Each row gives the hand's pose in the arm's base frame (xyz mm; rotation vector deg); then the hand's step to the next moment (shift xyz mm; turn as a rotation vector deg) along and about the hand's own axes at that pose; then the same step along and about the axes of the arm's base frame.
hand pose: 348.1 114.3 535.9 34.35 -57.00 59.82
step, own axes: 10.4 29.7 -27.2 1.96 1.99 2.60
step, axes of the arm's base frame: -15.0 38.6 -4.2 -2.50 -0.44 2.85
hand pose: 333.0 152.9 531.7 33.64 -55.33 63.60
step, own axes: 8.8 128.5 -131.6 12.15 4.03 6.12
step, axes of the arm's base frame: -72.8 156.6 -64.0 -4.34 2.28 13.32
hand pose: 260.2 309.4 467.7 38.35 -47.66 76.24
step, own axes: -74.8 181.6 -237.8 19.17 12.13 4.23
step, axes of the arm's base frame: -150.4 178.0 -202.0 -11.82 8.82 17.75
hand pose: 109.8 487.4 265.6 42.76 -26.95 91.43
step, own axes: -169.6 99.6 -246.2 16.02 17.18 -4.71
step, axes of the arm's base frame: -139.4 29.1 -281.1 -18.41 11.79 9.80
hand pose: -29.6 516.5 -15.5 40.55 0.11 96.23
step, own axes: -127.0 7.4 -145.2 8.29 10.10 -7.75
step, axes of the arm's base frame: -63.9 -60.8 -171.7 -12.98 7.79 1.22
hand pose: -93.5 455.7 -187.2 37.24 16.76 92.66
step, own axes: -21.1 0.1 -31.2 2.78 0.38 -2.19
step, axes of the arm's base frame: -17.0 -14.9 -30.1 -1.64 3.03 -0.89
